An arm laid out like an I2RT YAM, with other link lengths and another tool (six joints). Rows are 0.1 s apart.
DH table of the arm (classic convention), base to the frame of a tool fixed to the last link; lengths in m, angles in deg. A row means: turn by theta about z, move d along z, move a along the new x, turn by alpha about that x. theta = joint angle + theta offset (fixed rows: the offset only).
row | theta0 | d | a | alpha
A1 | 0 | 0.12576 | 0.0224 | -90
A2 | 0 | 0 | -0.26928 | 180
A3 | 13.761 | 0 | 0.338 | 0
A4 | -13.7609 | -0.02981 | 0.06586 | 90
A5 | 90 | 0.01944 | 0 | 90
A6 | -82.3 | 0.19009 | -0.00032 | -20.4
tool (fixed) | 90 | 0.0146 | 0 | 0
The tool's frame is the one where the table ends.
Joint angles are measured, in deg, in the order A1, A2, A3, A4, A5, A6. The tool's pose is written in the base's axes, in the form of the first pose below.
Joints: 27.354, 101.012, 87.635, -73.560, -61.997, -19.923
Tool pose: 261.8, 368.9, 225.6, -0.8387, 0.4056, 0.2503, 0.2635
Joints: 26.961, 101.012, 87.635, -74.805, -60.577, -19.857
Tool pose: 262.4, 363.3, 221.5, -0.8400, 0.4143, 0.2463, 0.2491
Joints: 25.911, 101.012, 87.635, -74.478, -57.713, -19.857
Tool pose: 272.5, 354.1, 212.8, -0.8442, 0.4244, 0.2235, 0.2394
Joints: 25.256, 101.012, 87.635, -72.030, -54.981, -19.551
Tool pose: 286.4, 349.4, 204.5, -0.8494, 0.4278, 0.1926, 0.2418
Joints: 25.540, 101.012, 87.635, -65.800, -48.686, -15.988
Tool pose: 311.9, 348.0, 188.2, -0.8551, 0.4419, 0.1301, 0.2381
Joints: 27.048, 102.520, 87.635, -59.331, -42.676, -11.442
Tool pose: 334.7, 355.2, 165.9, -0.8547, 0.4598, 0.0807, 0.2271
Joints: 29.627, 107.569, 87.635, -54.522, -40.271, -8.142
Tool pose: 340.1, 374.8, 124.4, -0.8568, 0.4676, 0.0794, 0.2025
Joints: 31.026, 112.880, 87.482, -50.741, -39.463, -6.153
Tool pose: 342.4, 387.3, 81.1, -0.8569, 0.4750, 0.0890, 0.1794
